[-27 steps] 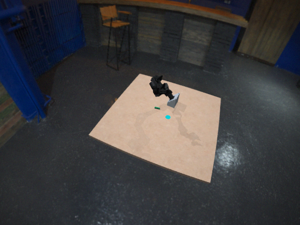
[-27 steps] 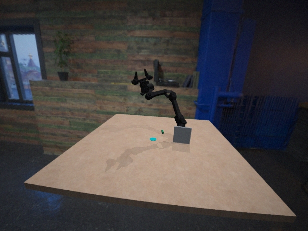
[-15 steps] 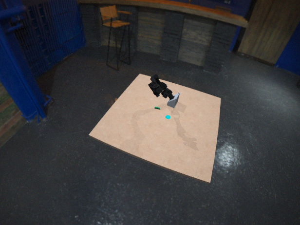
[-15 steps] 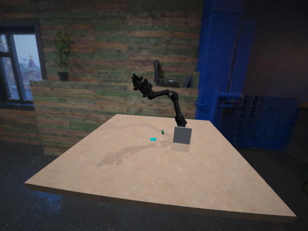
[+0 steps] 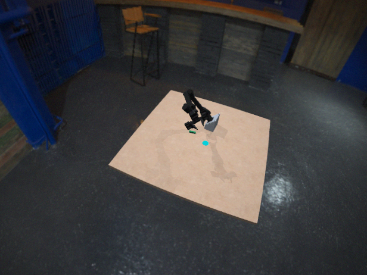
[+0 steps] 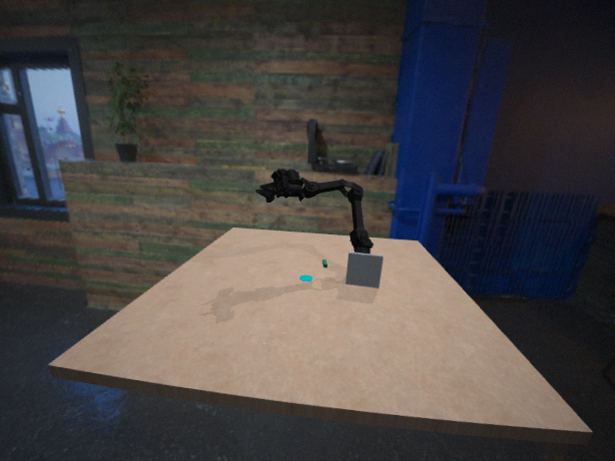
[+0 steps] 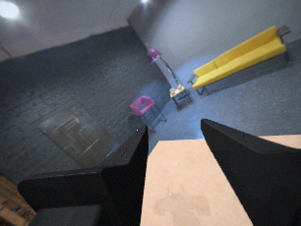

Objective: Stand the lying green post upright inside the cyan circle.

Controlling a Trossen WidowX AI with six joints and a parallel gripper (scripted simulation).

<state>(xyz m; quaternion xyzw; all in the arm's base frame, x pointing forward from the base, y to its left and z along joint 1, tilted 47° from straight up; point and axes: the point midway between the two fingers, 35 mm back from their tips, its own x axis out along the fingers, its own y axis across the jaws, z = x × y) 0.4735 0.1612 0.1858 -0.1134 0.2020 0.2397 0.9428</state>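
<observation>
The green post lies 31 cm behind my gripper tip, 13 cm to the right of it and 38 cm below it. Also, from my gripper tip: cyan circle 23 cm behind, 3 cm to the left, 39 cm below.
</observation>
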